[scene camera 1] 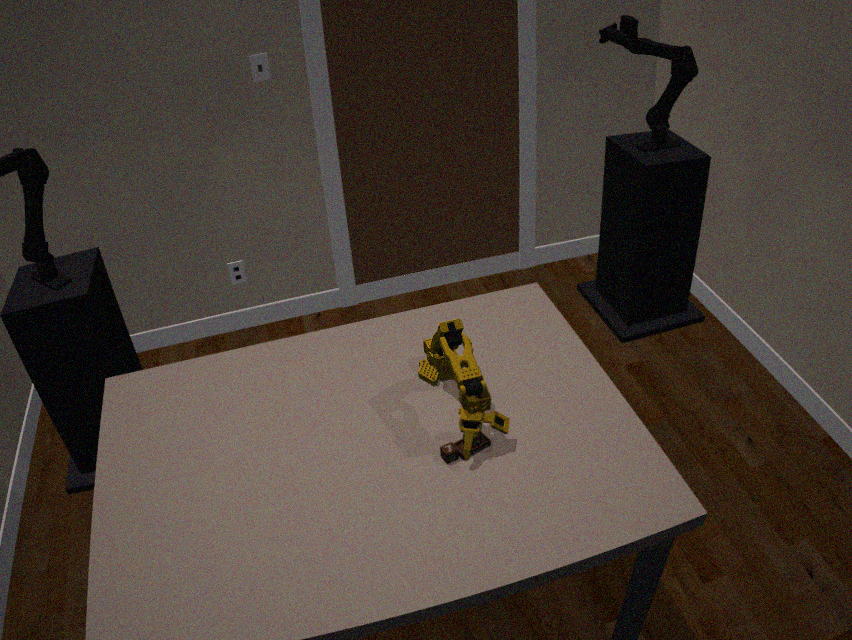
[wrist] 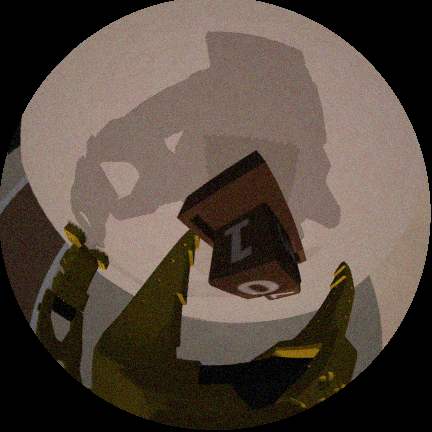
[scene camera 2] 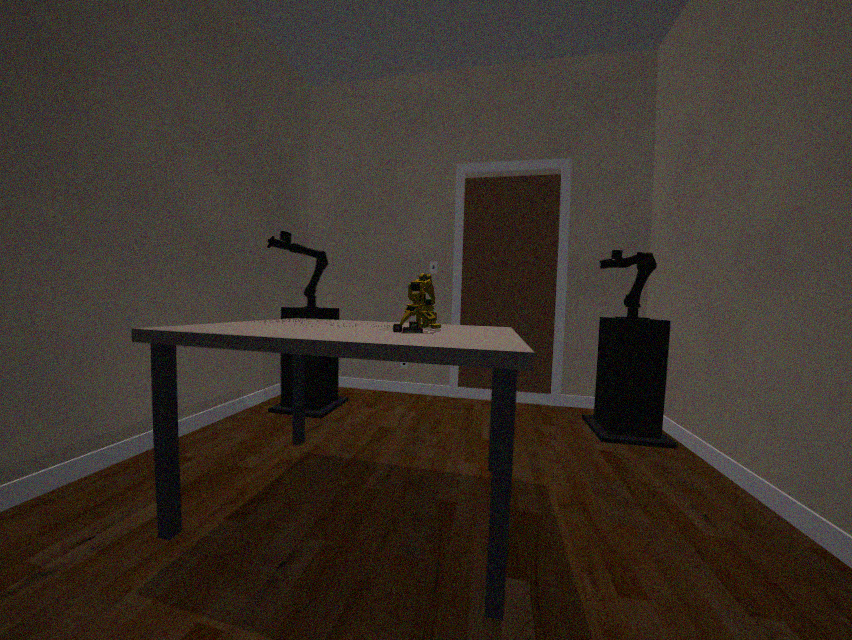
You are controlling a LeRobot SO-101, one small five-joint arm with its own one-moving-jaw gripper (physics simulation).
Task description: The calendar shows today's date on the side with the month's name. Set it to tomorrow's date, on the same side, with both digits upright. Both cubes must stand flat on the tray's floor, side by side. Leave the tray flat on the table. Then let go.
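Places are measured from the arm's base along level axes (x ahead, y left, z up), in millimetres.
Where they show: hand, its tool point: [scene camera 1: 471,433] [wrist: 199,235] [scene camera 2: 417,328]; arm's base, origin of its link: [scene camera 1: 442,376] [wrist: 90,243] [scene camera 2: 428,327].
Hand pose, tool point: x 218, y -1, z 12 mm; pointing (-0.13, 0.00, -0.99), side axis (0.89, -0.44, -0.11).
Note:
Each offset is from my tool point to the top centre of the thing. Level surfaces: height alone.
The brown tray [wrist: 235,192] [scene camera 1: 484,446] [scene camera 2: 413,330] lies on the table. One cube {dx +28, dy -8, dz +28 mm} [wrist: 242,242] sits in it; in the wrist view a dark face shows a 1-like digit and a brown face shows 0. Part of the second cube {dx +42, dy -65, dz +18 mm} [wrist: 286,295] shows past it in the wrist view; this cube [scene camera 1: 449,452] [scene camera 2: 397,327] is at the tray's left end in both scene views, apparently outside it. My gripper [wrist: 268,249] [scene camera 1: 487,440] [scene camera 2: 418,326] is open and low at the tray, with its jaws apart around the first cube's line of sight. Contact and the month's name cannot be made out.
The pale table top {dz -13 mm} [scene camera 1: 275,482] [scene camera 2: 309,330] carries the yellow arm [scene camera 1: 468,375] [scene camera 2: 421,292], whose base is behind the tray. Two dark pedestals [scene camera 1: 647,234] [scene camera 1: 68,358] with black arms stand on the floor beyond the table. The light is dim.

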